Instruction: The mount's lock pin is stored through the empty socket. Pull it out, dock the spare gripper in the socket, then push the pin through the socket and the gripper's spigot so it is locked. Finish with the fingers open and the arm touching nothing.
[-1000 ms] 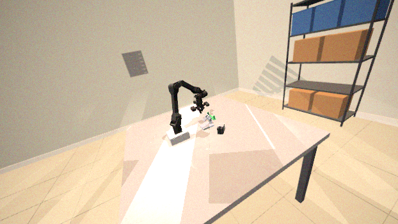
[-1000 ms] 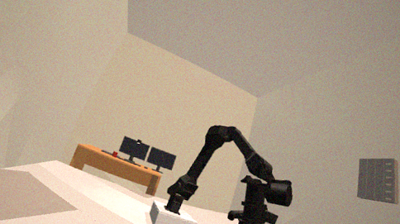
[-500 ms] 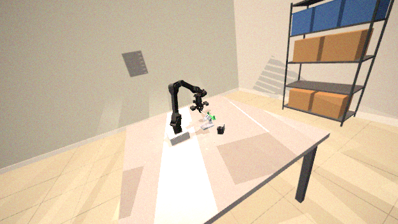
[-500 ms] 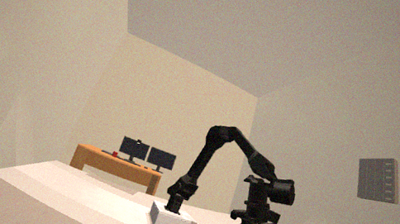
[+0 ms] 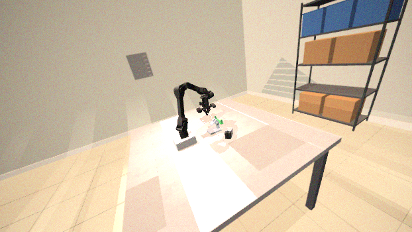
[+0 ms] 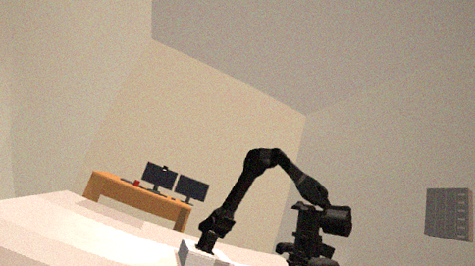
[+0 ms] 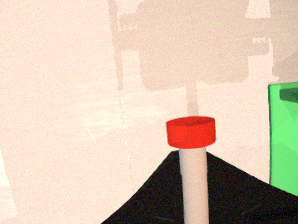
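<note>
Now: the green part 90 mm ahead of my gripper tip, 60 mm below it and 40 mm to the right of it. Round my gripper tip: spare gripper 320 mm to the right, 60 mm below, 60 mm ahead; mount 170 mm to the right, 30 mm below.
</note>
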